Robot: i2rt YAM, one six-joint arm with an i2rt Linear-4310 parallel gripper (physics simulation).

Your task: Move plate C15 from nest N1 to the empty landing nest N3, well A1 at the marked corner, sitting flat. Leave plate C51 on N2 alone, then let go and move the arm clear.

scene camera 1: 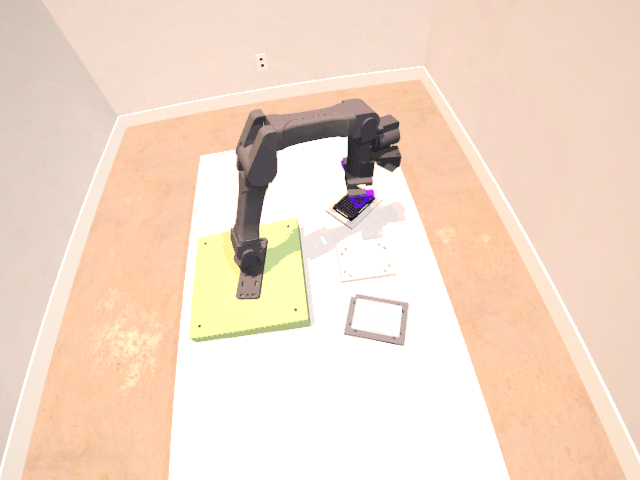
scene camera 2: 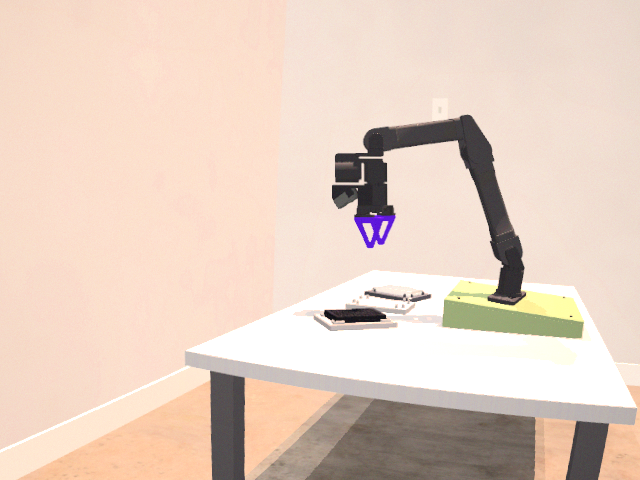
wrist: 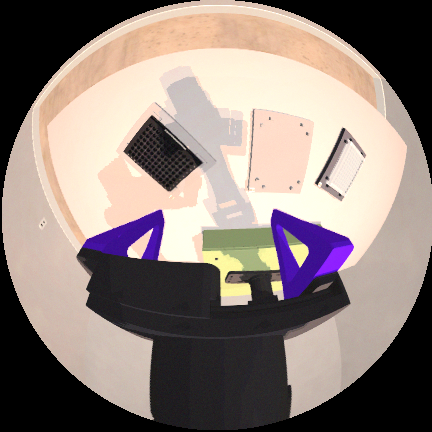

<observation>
The gripper is open and holds nothing. Also in view: a black well plate.
The gripper shows as well in scene camera 1 and in the wrist view.
</observation>
